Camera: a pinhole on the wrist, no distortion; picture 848 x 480 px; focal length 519.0 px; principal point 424.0 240.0 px. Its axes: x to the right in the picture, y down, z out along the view. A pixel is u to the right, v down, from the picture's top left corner.
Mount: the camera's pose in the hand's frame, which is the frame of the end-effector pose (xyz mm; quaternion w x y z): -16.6 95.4 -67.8 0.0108 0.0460 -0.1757 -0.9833
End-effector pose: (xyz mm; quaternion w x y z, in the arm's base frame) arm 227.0 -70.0 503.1 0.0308 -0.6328 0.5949 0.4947
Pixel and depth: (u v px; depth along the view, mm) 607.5 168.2 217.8
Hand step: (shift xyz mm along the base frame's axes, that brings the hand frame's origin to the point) -200.8 99.8 122.9
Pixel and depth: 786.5 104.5 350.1
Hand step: -293.0 256.6 250.4
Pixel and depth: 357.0 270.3 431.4
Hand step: -379.5 155.5 -54.0
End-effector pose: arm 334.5 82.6 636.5 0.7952 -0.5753 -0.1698 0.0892
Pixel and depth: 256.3 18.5 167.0
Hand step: 5.9 138.9 -187.0
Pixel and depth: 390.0 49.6 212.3
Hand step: -47.5 162.8 -203.4
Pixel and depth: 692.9 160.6 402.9
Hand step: -328.4 241.0 -237.1
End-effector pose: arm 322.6 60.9 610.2 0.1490 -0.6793 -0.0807 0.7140
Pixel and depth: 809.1 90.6 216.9
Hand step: -115.1 -264.9 122.5
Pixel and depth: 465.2 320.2 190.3
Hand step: -130.2 -130.8 12.2
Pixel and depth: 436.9 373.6 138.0
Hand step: -82.9 -107.4 1.0
